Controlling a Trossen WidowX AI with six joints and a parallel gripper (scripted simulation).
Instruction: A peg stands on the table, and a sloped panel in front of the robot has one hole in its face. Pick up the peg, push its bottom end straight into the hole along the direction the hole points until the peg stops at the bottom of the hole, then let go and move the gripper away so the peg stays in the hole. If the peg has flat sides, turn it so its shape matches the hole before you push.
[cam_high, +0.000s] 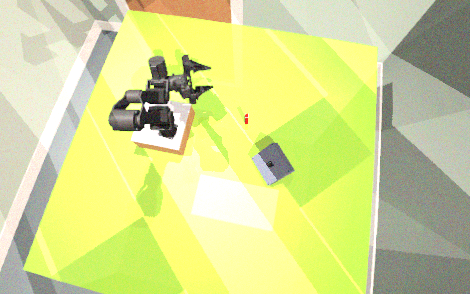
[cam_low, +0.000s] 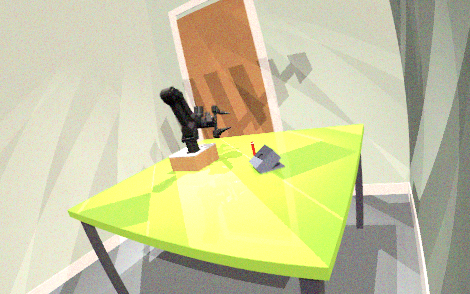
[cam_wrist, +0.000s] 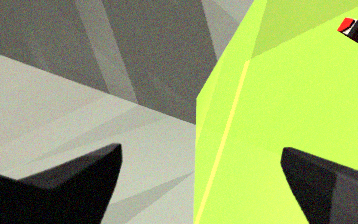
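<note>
Right now my gripper tip is 16 cm short of the red peg, 6 cm to the left of it and 14 cm above it. Also, from my gripper tip: sloped panel 31 cm ahead, 21 cm to the right, 16 cm below.
</note>
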